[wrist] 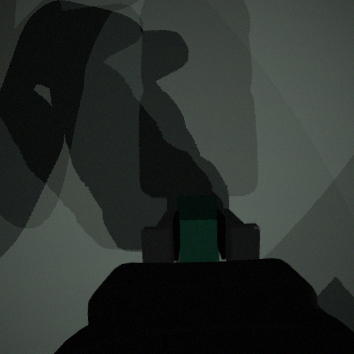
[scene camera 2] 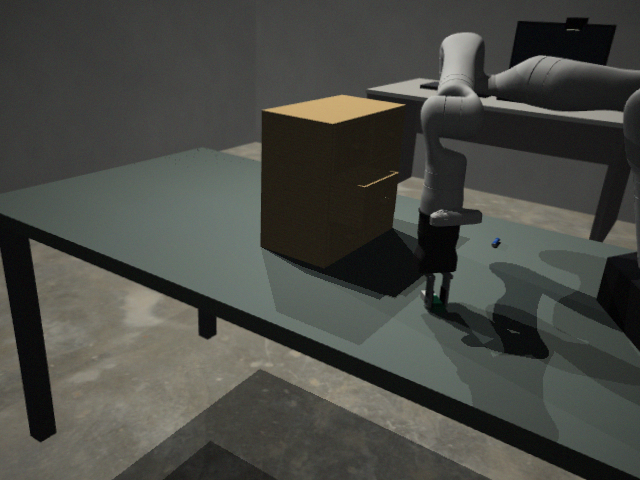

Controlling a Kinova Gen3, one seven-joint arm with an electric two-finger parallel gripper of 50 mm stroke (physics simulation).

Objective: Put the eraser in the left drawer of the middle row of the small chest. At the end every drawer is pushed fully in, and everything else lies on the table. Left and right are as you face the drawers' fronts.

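Observation:
The eraser is green with a white end and is low at the table top, between the fingers. My gripper points down and is shut on the eraser, one finger on each long side. Whether the eraser touches the table cannot be told. The small chest is a tall wooden box, left of the gripper in the scene view. Its front is dark and seen at a steep angle. A thin bright edge shows about halfway up the front; the single drawers cannot be told apart. The chest does not show in the wrist view.
A small blue object lies on the table, farther back and right of the gripper. The arm's dark base stands at the right. Behind is a desk with a monitor. Arm shadows cover the table around the gripper.

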